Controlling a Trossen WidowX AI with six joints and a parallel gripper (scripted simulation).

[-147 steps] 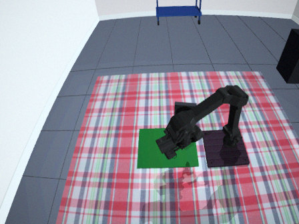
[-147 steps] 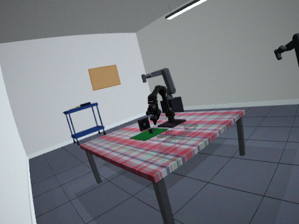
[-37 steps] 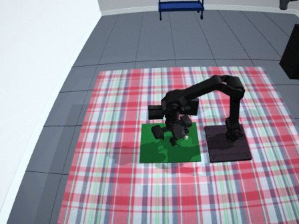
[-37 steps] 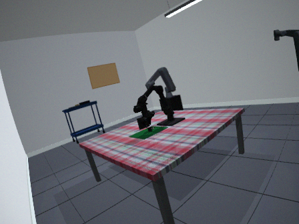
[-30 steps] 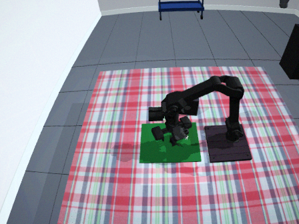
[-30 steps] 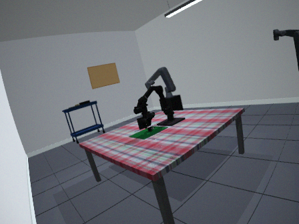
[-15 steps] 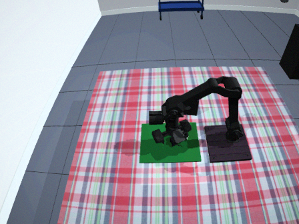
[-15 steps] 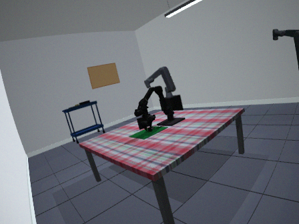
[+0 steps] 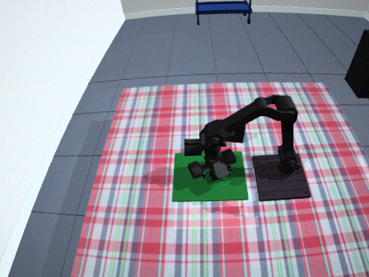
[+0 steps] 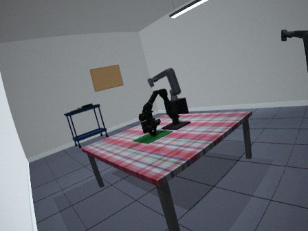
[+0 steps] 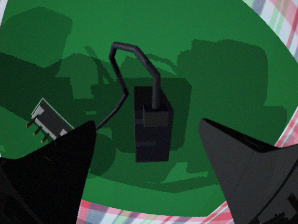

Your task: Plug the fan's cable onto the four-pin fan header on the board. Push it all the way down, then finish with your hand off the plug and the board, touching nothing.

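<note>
Now: gripper tip 1 cm short of the green board, 1 cm to the left of it and 3 cm above it. From my gripper tip the other things lie so: black fan 9 cm behind, 19 cm to the right, 4 cm above; white four-pin header 7 cm behind, 3 cm to the right, 2 cm below; dark fan plug 1 cm to the left, 1 cm above.
</note>
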